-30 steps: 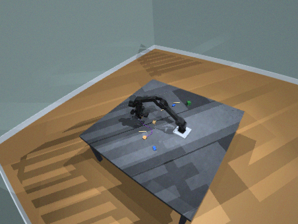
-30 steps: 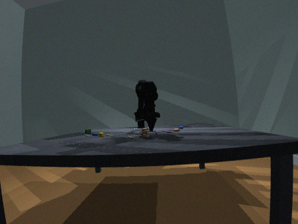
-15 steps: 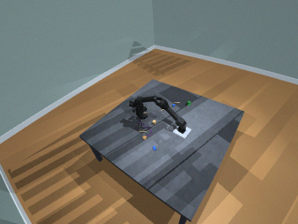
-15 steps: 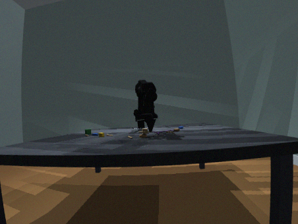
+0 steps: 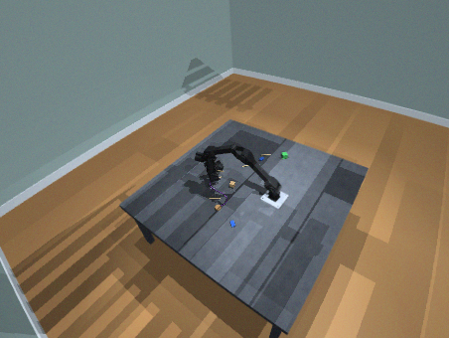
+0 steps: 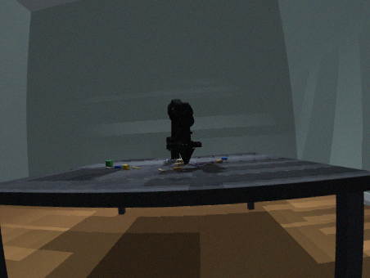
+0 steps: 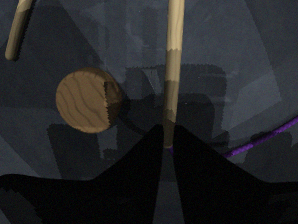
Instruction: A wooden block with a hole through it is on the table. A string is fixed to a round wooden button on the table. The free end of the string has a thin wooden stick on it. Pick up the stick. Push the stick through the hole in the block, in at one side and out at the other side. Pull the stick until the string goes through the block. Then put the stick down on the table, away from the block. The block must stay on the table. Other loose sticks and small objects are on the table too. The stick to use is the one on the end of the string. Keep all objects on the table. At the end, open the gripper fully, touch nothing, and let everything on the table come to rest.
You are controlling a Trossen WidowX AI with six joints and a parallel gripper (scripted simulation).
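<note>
The wooden block is 14 cm behind my gripper tip and 6 cm to the right of it. Round my gripper tip: yellow piece: 32 cm to the right, 5 cm behind, 1 cm below; then round wooden button: 20 cm behind, 15 cm to the left, 1 cm below; then thin wooden stick: 1 cm to the right, 1 cm behind.
</note>
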